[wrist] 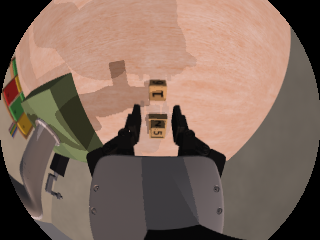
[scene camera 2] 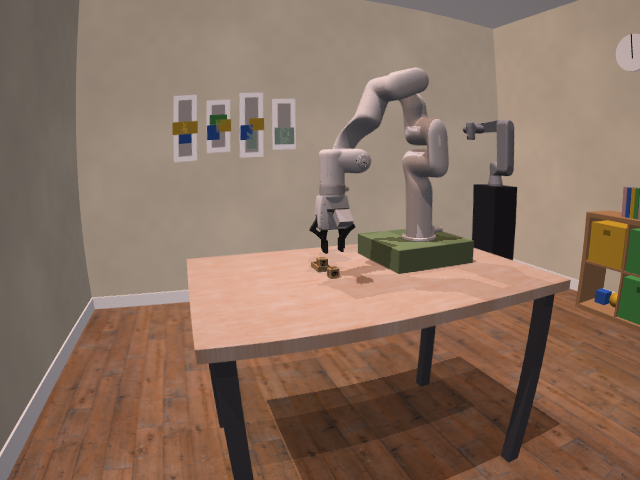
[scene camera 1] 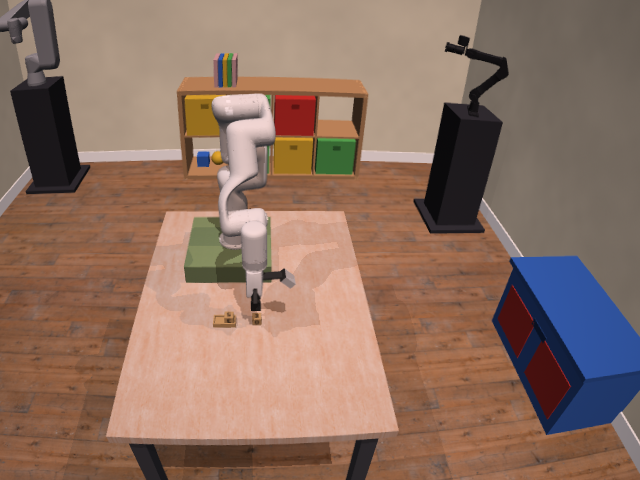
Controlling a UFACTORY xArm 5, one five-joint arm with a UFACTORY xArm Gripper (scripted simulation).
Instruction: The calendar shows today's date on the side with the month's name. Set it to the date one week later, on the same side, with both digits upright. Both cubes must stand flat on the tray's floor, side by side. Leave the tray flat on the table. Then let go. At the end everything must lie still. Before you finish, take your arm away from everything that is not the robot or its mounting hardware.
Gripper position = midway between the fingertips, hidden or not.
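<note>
My gripper (scene camera 2: pixel 333 252) is visible. The same gripper can be seen in the wrist view (wrist: pixel 156 112) and in scene camera 1 (scene camera 1: pixel 256 304).
</note>
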